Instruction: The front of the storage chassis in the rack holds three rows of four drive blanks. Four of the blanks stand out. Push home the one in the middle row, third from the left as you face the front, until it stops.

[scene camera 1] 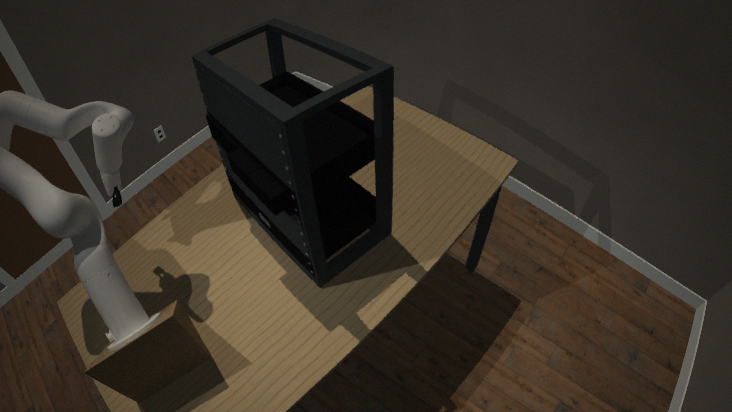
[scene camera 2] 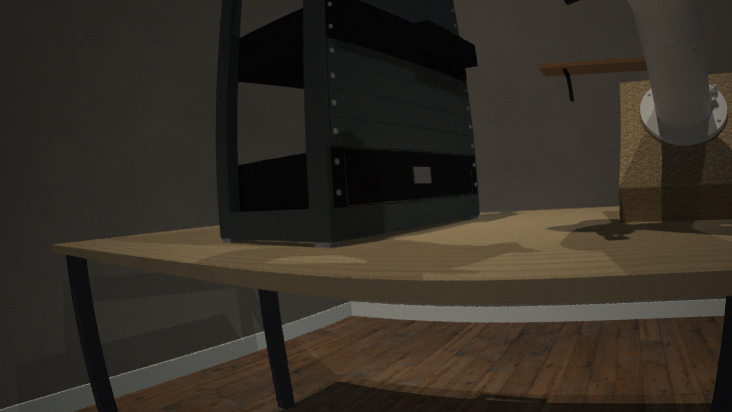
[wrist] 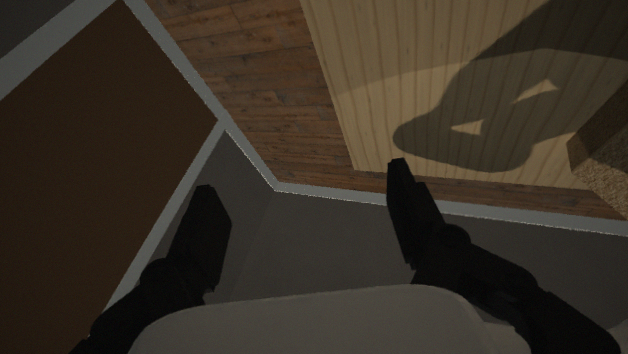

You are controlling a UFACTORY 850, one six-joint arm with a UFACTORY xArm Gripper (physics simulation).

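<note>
The dark rack (scene camera 1: 384, 153) (scene camera 2: 318, 127) stands on the table. A black unit (scene camera 1: 256, 176) (scene camera 2: 445, 48) juts from its front above grey panels. A lower black unit (scene camera 2: 381, 176) has a pale label (scene camera 1: 264, 219) (scene camera 2: 422, 175). The views are too dark and oblique to tell the rows of drive blanks, or which blanks stand out. My gripper (scene camera 1: 116, 197) (wrist: 303, 192) is open and empty, its two black fingers wide apart in the wrist view. It hangs in the air left of the rack in scene camera 1, well apart from it. The rack does not show in the wrist view.
The wooden table (scene camera 1: 440, 148) (scene camera 2: 512, 261) (wrist: 370, 55) carries the rack and the arm's brown base block (scene camera 1: 158, 358) (scene camera 2: 632, 153) (wrist: 607, 155). A small wall shelf (scene camera 2: 594, 66) shows behind the table. Walls stand behind the rack and beyond the gripper.
</note>
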